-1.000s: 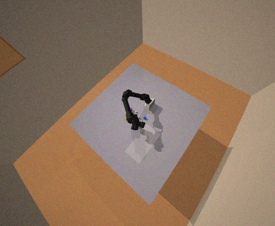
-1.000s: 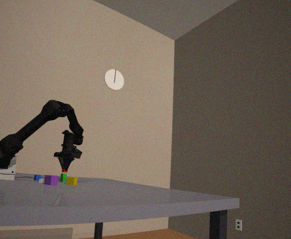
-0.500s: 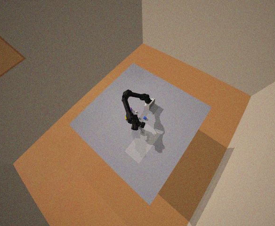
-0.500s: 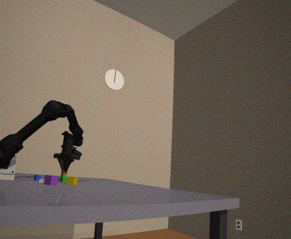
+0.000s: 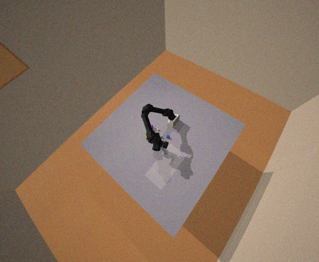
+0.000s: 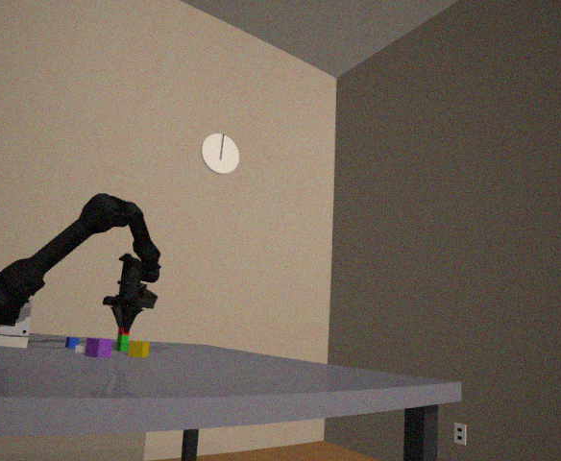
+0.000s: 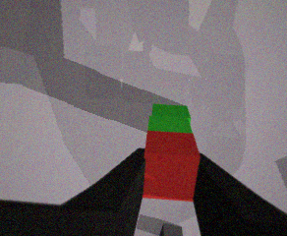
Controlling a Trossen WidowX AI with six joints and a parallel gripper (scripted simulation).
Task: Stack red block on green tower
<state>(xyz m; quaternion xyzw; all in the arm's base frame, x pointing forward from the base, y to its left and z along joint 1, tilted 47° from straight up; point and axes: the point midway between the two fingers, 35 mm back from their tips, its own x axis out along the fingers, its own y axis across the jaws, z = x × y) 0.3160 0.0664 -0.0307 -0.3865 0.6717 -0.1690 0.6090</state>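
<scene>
Now: gripper tip right at the red block. The rest, counted from my gripper tip: blue block 140 mm behind, 40 mm below, 10 mm to the left; then purple block 210 mm to the right, 100 mm behind, 30 mm below; then yellow block 160 mm to the right, 30 mm below.
</scene>
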